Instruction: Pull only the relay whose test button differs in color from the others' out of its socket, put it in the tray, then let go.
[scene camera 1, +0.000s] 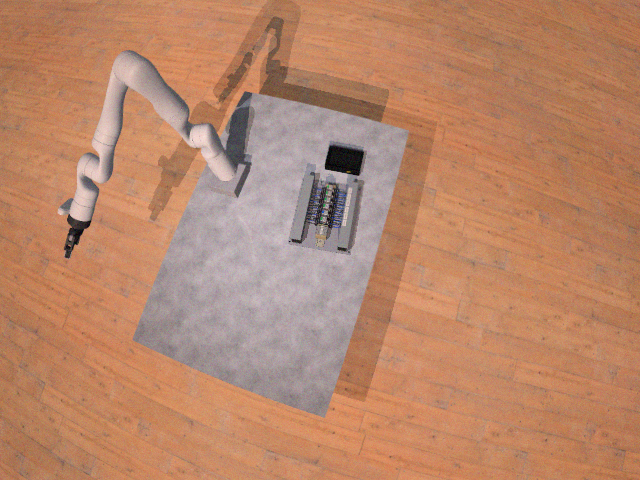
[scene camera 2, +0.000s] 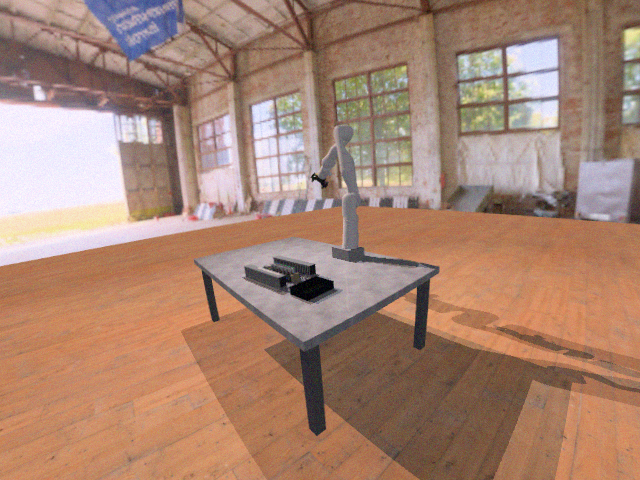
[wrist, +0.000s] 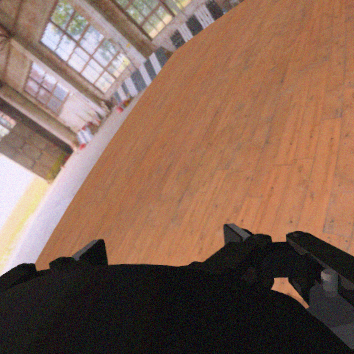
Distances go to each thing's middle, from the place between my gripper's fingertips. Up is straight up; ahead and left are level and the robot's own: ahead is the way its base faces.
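Scene:
Relay panel (scene camera 1: 330, 244): 450 mm below my hand, 530 mm to the left of it, 730 mm ahead of it.

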